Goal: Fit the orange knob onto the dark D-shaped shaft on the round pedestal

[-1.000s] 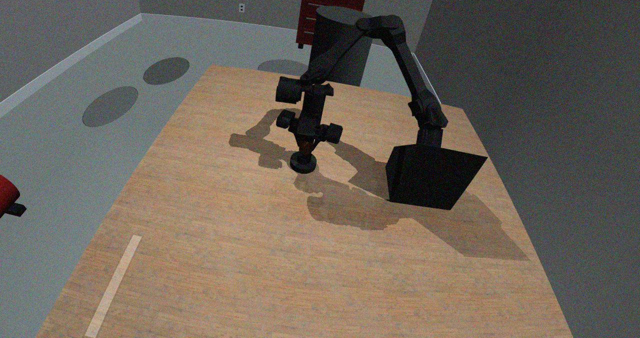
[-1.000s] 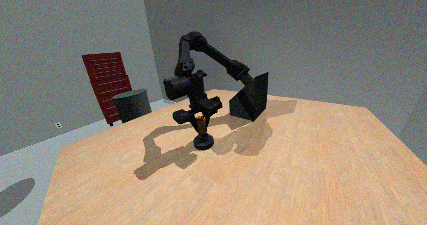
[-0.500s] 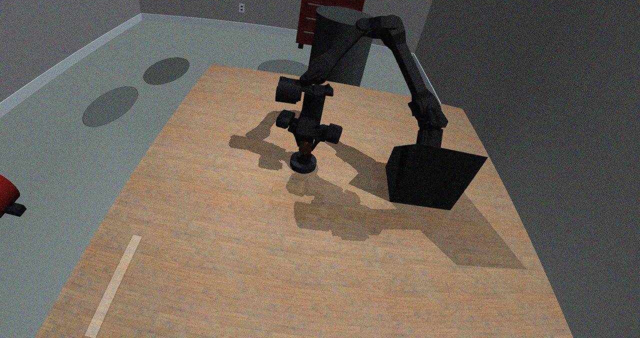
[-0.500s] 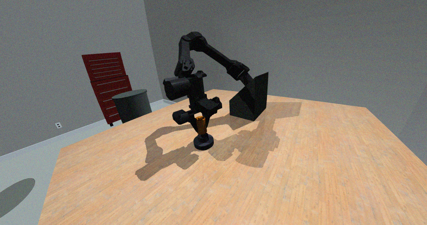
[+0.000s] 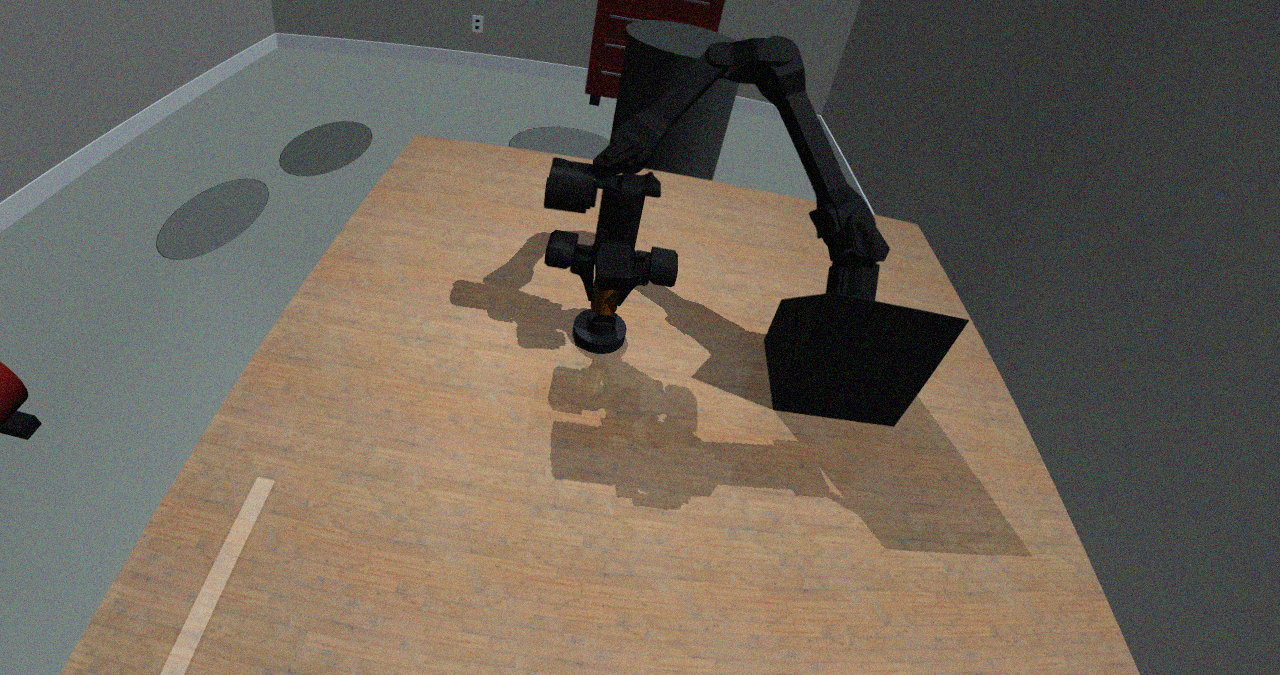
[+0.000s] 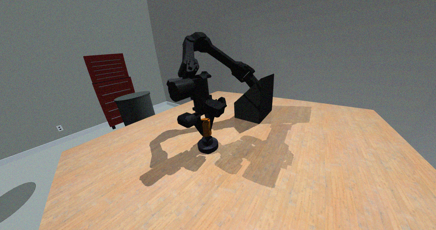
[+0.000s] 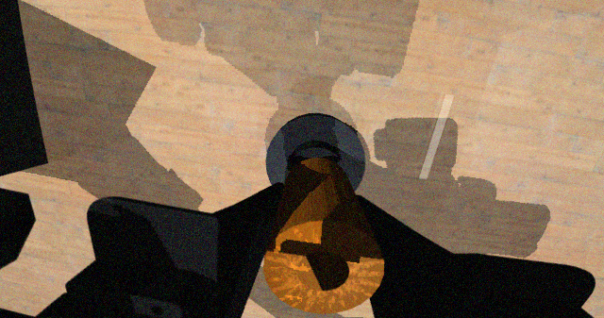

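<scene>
The orange knob is 2 cm above my gripper tip. Round my gripper tip: dark round pedestal (4 cm below).
</scene>
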